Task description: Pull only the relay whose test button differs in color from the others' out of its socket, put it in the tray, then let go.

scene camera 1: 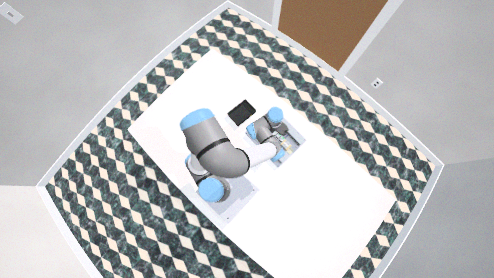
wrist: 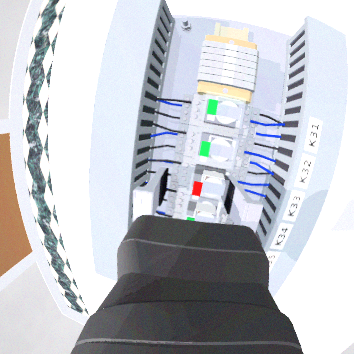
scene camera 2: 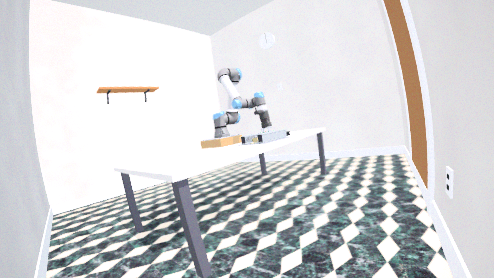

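Pixels of known places: gripper, fingertip midpoint: (scene camera 1: 275, 131) (wrist: 194, 182); arm's base at its link origin: (scene camera 2: 222, 136).
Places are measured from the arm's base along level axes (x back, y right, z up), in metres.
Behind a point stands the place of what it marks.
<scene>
The relay with the red test button (wrist: 213, 187) {x -0.488, y 0.073, z -0.007 m} sits in its socket, third in the row in the wrist view. Relays with green buttons sit beside it: two above it, a first (wrist: 226, 111) {x -0.479, y 0.126, z -0.007 m} and a second (wrist: 221, 149) {x -0.483, y 0.100, z -0.007 m}, and one below it (wrist: 205, 208) {x -0.494, y 0.052, z -0.016 m}, partly hidden by the gripper body. My gripper (wrist: 194, 182) {x -0.504, y 0.067, z -0.038 m} (scene camera 2: 266, 130) {x -0.504, y 0.067, z -0.038 m} is open and empty, pointing down. Its fingers stand on either side of the row, around the red-button relay and near the one below it. How far down the fingertips reach is hard to tell. The black tray (scene camera 1: 242, 112) {x -0.494, y -0.194, z -0.072 m} stands beside the relay panel, with no relay visible in it.
Slotted wire ducts (wrist: 117, 125) {x -0.562, y 0.120, z -0.012 m} (wrist: 325, 75) {x -0.394, y 0.163, z -0.012 m} run along both sides of the relays, with black and blue wires between. A terminal block (wrist: 227, 67) {x -0.475, y 0.165, z -0.028 m} stands at the row's upper end. Labels K31 to K34 show on the right duct. A tan box (scene camera 2: 220, 142) {x -0.141, y 0.197, z -0.037 m} is on the table.
</scene>
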